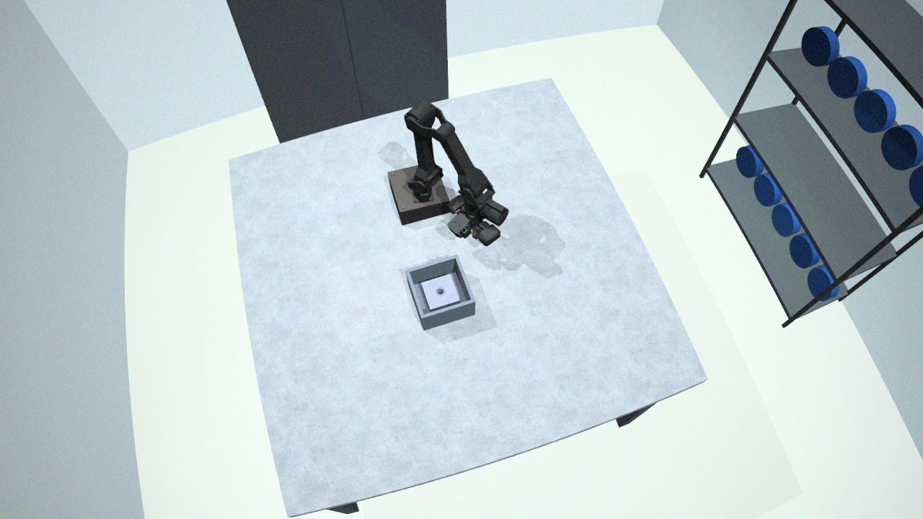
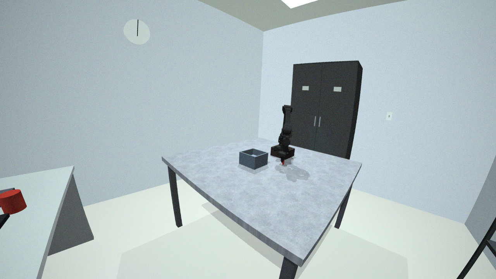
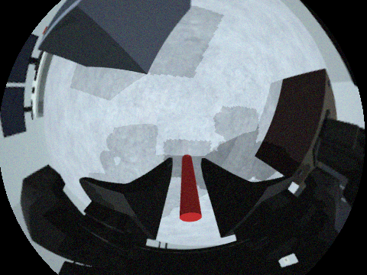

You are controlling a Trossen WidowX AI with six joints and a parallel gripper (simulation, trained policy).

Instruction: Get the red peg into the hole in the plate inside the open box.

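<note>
Now: gripper tip 190 mm short of the plate, 140 mm to the left of it and 20 mm below it. Also, from my gripper tip: red peg 10 mm to the left, 20 mm above; then grey box 190 mm ahead, 140 mm to the right.
</note>
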